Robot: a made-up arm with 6 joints. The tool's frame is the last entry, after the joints.
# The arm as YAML. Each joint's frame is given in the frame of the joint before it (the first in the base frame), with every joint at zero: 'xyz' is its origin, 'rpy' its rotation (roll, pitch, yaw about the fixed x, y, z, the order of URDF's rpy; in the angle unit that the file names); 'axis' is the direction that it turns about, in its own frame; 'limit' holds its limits. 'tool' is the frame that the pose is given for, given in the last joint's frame.
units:
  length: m
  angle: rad
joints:
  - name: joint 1
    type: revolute
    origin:
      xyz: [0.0, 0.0, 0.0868]
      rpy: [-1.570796, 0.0, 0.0]
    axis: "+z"
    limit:
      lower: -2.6
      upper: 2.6
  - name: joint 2
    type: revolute
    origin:
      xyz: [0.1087, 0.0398, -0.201]
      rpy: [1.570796, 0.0, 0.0]
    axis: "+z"
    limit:
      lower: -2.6
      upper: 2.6
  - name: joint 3
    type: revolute
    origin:
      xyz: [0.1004, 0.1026, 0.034]
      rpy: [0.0, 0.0, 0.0]
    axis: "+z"
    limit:
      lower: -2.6
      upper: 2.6
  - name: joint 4
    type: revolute
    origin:
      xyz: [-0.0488, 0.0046, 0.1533]
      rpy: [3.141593, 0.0, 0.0]
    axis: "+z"
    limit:
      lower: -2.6
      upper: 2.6
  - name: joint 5
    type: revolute
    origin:
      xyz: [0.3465, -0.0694, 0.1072]
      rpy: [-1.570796, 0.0, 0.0]
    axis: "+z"
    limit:
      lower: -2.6
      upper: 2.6
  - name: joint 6
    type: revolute
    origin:
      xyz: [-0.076, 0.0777, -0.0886]
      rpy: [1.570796, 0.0, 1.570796]
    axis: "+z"
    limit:
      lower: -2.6
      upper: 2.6
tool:
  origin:
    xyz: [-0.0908, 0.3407, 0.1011]
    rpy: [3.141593, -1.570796, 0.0]
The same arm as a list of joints. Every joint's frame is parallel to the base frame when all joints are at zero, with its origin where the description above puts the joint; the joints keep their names.
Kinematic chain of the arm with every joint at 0, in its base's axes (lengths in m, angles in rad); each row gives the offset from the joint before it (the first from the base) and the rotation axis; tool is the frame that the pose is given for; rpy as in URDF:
joint 1: xyz 0 0 0.0868 axis +y
joint 2: xyz 0.1087 -0.201 -0.0398 axis +z
joint 3: xyz 0.1004 0.1026 0.034 axis +z
joint 4: xyz -0.0488 0.0046 0.1533 axis -z
joint 5: xyz 0.3465 0.0694 -0.1072 axis -y
joint 6: xyz -0.076 0.0886 0.0777 axis +x
tool: xyz 0.1011 -0.3407 -0.0908 rpy 0 0 0
Joint limits (rad, base to tool): -2.6..2.6 -2.6..2.6 -2.6..2.6 -2.6..2.6 -2.6..2.6 -2.6..2.6

